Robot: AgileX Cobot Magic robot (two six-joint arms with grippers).
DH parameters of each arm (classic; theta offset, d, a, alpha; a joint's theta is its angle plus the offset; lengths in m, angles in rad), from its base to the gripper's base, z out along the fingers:
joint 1: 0 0.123 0 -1.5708
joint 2: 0.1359 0 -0.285 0
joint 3: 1.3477 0 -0.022 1.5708
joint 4: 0 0.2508 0 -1.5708
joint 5: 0 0 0.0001 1.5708
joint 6: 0 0.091 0 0
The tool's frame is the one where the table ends.
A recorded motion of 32 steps. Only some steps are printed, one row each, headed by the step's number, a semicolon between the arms.
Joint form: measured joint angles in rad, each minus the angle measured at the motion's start. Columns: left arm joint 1, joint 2, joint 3, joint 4, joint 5, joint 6; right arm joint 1, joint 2, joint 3, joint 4, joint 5, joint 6.
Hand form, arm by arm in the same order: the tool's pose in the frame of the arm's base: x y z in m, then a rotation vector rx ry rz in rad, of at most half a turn. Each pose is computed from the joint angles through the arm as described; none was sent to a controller.
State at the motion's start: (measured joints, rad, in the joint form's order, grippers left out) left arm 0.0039 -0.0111 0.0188 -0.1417 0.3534 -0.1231; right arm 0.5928 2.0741 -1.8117 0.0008 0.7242 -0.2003
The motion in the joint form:
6: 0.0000 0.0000 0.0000 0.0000 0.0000 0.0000; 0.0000 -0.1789 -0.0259 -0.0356 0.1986 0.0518
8: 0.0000 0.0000 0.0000 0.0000 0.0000 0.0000; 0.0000 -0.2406 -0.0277 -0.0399 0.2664 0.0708
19: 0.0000 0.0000 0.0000 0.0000 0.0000 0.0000; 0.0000 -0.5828 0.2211 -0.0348 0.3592 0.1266
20: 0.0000 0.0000 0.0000 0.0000 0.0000 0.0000; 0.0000 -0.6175 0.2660 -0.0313 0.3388 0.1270
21: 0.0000 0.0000 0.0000 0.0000 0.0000 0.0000; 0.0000 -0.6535 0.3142 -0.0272 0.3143 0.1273
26: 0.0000 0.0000 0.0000 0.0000 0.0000 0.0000; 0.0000 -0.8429 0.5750 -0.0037 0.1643 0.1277
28: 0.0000 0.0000 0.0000 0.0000 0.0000 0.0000; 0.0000 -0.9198 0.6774 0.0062 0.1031 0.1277
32: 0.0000 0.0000 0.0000 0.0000 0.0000 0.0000; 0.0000 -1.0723 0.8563 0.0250 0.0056 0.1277
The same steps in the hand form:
6: 0.0530 -0.0043 0.1759 -0.2054 1.8354 -0.2214; 0.3610 0.2402 0.3368 -0.9073 2.2964 0.1494
8: 0.0530 -0.0043 0.1759 -0.2054 1.8354 -0.2214; 0.3458 0.2294 0.3597 -0.8855 2.3094 0.1503
19: 0.0530 -0.0043 0.1759 -0.2054 1.8354 -0.2214; 0.2629 0.1738 0.4045 -0.8161 2.3372 0.1799
20: 0.0530 -0.0043 0.1759 -0.2054 1.8354 -0.2214; 0.2557 0.1693 0.4030 -0.8125 2.3285 0.1875
21: 0.0530 -0.0043 0.1759 -0.2054 1.8354 -0.2214; 0.2484 0.1648 0.4008 -0.8081 2.3179 0.1962
26: 0.0530 -0.0043 0.1759 -0.2054 1.8354 -0.2214; 0.2105 0.1415 0.3821 -0.7785 2.2496 0.2464
28: 0.0530 -0.0043 0.1759 -0.2054 1.8354 -0.2214; 0.1952 0.1321 0.3729 -0.7635 2.2187 0.2671
32: 0.0530 -0.0043 0.1759 -0.2054 1.8354 -0.2214; 0.1652 0.1132 0.3560 -0.7320 2.1570 0.3053

